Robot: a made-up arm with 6 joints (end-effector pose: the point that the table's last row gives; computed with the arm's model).
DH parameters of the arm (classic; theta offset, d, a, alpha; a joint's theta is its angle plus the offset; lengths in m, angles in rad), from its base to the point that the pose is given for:
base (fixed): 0.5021 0 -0.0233 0
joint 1: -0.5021 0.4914 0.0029 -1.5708
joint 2: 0.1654 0 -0.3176 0
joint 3: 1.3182 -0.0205 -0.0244 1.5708
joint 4: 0 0.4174 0.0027 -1.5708
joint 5: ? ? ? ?
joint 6: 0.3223 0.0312 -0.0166 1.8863
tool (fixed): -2.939 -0.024 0 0
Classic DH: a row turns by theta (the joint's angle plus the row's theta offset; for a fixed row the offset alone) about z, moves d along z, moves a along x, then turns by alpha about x.
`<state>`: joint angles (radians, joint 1 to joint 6).
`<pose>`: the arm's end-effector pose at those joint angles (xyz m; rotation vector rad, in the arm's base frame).
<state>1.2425 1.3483 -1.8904 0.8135 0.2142 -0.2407</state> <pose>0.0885 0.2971 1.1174 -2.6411 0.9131 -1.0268</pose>
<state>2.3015 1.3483 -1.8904 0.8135 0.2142 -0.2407</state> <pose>-0.2359 0.2347 1.1174 -2.5050 -0.4990 -0.6967</pose>
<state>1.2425 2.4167 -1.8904 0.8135 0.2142 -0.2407</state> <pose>0.2112 0.6574 0.5088 2.1623 -0.2798 0.7520</pose>
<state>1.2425 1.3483 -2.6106 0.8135 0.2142 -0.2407</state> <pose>-0.0046 0.0238 1.2664 -1.9192 0.9871 -0.8075</pose>
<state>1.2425 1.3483 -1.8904 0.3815 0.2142 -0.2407</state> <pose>0.0822 0.3050 1.1099 -2.3727 1.1581 -1.5594</pose>
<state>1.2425 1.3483 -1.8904 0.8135 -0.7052 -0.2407</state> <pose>0.0995 0.2620 1.1213 -1.9201 1.7027 -0.4063</pose>
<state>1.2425 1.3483 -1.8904 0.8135 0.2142 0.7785</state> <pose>0.1145 0.2977 1.1086 -2.9437 0.3830 0.3527</pose>
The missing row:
joint 5: 0 0.0076 0.0029 1.5708
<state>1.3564 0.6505 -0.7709 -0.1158 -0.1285 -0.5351</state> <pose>0.0136 0.2104 0.8469 -1.6157 1.1594 -2.4134</pose>
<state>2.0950 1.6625 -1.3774 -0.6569 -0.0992 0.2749</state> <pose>-0.2952 0.4478 0.7422 -1.9484 -0.1681 -2.0891</pose>
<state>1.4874 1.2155 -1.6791 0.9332 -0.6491 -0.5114</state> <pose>0.0264 0.2706 1.0926 -2.2038 1.5758 -0.5761</pose>
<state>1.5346 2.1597 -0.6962 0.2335 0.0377 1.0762</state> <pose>0.0216 0.3364 0.2825 1.3993 -0.1946 0.0761</pose>
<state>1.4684 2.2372 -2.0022 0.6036 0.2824 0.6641</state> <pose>0.0724 0.6826 0.6738 2.4407 -0.1664 0.0369</pose>
